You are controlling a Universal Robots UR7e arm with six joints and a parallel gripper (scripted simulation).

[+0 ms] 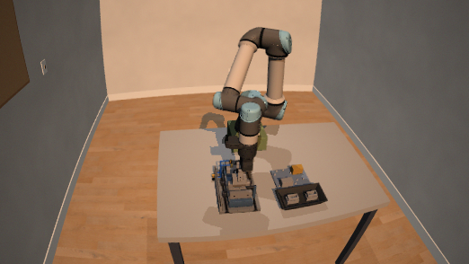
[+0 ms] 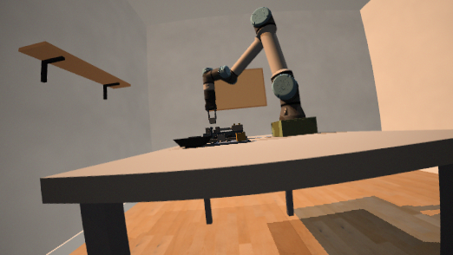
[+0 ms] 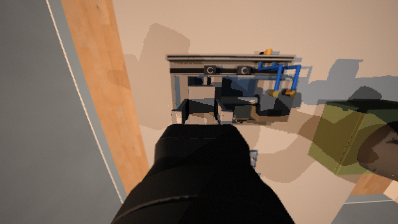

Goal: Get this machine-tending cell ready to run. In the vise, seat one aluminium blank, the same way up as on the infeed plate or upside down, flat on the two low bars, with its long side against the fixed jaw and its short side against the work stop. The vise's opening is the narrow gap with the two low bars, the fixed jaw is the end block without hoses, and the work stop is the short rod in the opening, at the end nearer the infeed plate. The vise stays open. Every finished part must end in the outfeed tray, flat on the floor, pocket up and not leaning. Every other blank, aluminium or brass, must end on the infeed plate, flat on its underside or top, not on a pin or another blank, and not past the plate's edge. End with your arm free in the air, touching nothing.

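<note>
Right now the vise is 130 mm below my hand, 70 mm behind it and 10 mm to the left of it. The rest, counted from my hand: brass blank: 350 mm to the left, 150 mm behind, 140 mm below.
</note>
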